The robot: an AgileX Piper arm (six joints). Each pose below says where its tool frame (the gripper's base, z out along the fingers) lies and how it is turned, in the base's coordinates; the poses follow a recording.
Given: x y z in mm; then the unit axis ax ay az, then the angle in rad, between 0 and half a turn.
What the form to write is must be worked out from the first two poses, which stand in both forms.
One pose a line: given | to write
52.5 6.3 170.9 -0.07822 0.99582 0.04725 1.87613 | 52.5 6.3 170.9 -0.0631 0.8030 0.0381 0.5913
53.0 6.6 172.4 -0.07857 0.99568 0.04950 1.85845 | 53.0 6.6 172.4 -0.0629 0.7977 0.0397 0.5985
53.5 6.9 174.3 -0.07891 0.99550 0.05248 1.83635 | 53.5 6.9 174.3 -0.0627 0.7909 0.0417 0.6073
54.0 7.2 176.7 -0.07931 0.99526 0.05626 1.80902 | 54.0 7.2 176.7 -0.0623 0.7824 0.0442 0.6181
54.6 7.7 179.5 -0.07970 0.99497 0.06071 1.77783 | 54.6 7.7 179.5 -0.0619 0.7725 0.0471 0.6303
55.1 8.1 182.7 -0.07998 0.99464 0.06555 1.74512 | 55.1 8.1 182.7 -0.0613 0.7619 0.0502 0.6429
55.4 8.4 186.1 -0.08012 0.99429 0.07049 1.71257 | 55.4 8.4 186.1 -0.0605 0.7511 0.0532 0.6552
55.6 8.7 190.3 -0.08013 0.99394 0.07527 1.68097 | 55.6 8.7 190.3 -0.0597 0.7405 0.0561 0.6671
